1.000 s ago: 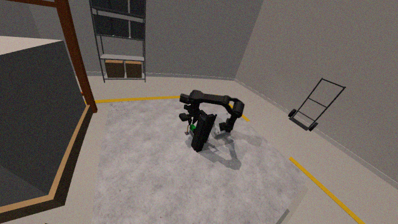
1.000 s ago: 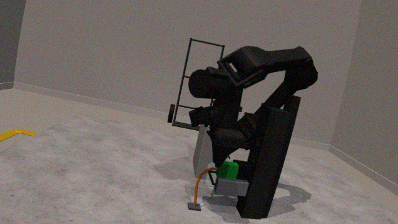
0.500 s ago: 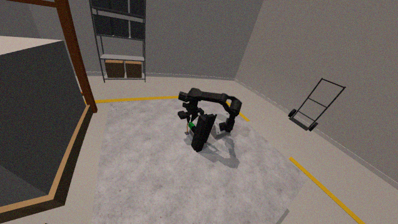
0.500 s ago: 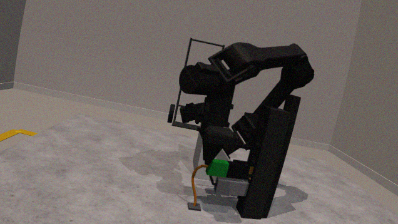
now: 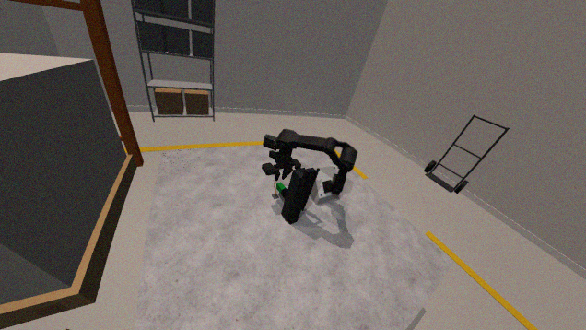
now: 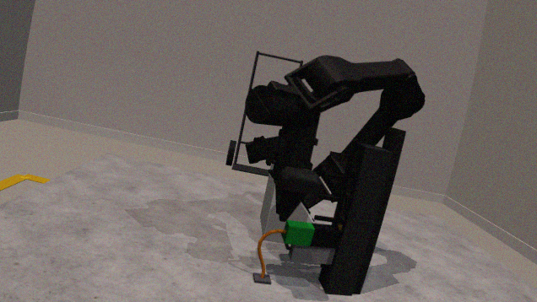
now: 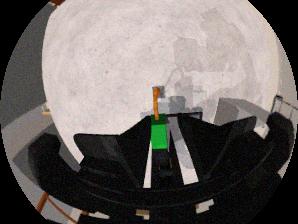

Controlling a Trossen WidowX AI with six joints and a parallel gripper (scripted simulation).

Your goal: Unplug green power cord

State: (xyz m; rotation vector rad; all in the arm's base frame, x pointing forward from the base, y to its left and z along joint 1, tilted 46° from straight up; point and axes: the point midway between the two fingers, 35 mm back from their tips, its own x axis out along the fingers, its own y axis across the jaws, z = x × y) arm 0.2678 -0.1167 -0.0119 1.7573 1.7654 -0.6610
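Right now my gripper tip is 50 mm to the right of the green plug and 10 mm above it.
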